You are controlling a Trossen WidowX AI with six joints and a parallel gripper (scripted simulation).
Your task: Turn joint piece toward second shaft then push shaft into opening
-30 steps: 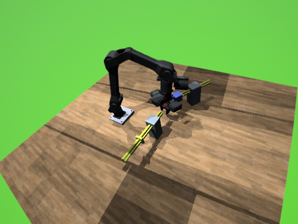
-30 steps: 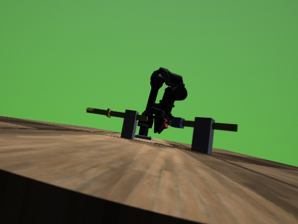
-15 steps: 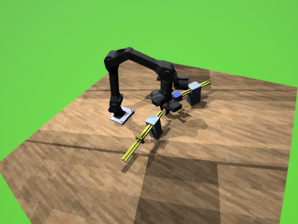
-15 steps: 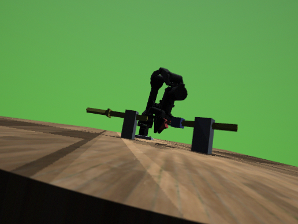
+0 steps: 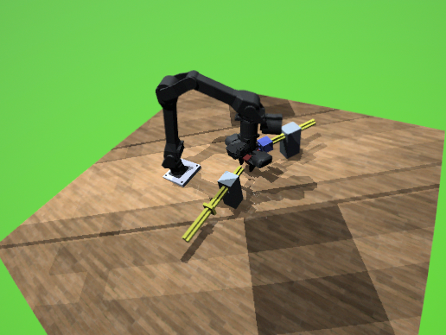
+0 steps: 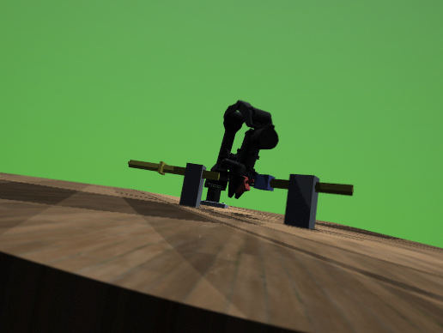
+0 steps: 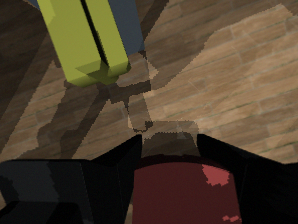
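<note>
Right now the red joint piece is 50 mm above my gripper tip, 20 mm to the left of it and 10 mm ahead of it.
</note>
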